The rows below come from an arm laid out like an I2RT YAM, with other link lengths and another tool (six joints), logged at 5 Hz.
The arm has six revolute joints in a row. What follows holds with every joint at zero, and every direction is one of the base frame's. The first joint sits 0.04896 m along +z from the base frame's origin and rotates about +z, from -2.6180 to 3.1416 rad. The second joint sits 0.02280 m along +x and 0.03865 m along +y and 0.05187 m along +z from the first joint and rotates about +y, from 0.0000 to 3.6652 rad. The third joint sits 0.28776 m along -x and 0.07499 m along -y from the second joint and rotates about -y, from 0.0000 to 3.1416 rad. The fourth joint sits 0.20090 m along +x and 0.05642 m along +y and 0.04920 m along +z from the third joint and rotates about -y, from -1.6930 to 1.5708 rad. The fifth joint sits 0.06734 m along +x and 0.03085 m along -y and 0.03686 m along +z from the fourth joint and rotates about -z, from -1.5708 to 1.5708 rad. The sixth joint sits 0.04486 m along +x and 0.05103 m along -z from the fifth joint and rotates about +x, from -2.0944 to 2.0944 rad. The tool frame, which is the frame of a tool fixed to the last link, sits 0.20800 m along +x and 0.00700 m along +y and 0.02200 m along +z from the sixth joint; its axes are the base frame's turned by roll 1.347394, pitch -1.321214 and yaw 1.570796 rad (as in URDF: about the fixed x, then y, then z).
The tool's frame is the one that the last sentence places.
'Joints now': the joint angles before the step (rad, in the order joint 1, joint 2, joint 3, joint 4, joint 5, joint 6). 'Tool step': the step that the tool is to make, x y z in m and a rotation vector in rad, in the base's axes. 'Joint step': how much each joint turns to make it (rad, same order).
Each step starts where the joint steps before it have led.
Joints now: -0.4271 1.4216 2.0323 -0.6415 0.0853 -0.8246
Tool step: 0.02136 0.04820 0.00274 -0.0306 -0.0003 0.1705
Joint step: 0.0512 0.0049 -0.0026 0.0206 -0.1186 -0.0309
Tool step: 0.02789 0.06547 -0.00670 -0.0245 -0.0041 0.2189
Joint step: 0.0847 0.0134 -0.0554 0.0783 -0.1339 -0.0236
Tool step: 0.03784 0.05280 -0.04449 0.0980 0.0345 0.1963
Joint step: 0.0625 0.0362 -0.1839 0.1812 -0.1362 0.0843
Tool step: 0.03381 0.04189 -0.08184 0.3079 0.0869 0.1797
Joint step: 0.0252 0.0580 -0.3467 0.3651 -0.1744 0.2926
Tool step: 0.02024 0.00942 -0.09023 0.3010 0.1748 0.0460
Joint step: 0.0027 0.1045 -0.2357 0.2509 -0.0775 0.2892
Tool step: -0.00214 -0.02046 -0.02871 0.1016 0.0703 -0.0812
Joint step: -0.0161 -0.0049 -0.1004 0.0619 0.0477 0.1110
